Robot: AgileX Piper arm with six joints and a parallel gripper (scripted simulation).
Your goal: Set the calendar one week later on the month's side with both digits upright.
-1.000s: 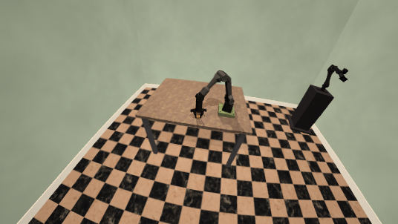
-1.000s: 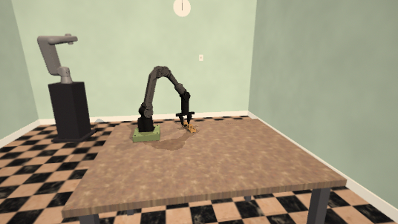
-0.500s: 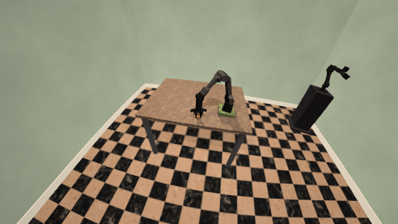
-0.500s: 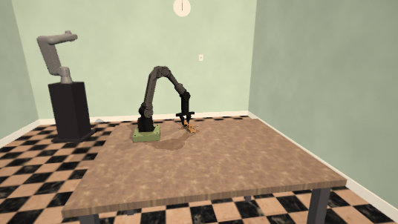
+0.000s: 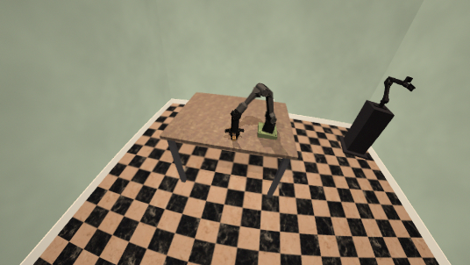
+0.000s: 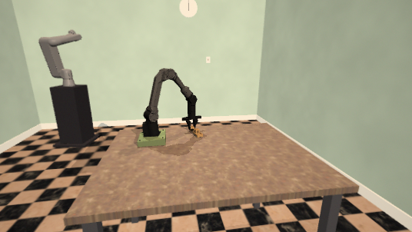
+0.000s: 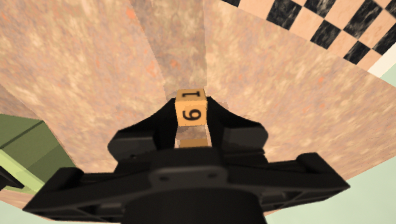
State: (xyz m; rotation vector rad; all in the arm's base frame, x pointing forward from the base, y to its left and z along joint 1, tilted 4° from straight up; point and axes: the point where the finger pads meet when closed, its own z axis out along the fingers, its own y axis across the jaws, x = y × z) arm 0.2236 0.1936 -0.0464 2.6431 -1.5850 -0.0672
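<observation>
Right now my hand is 5 cm short of the orange tray, 9 cm to the left of it and 1 cm above it.
</observation>
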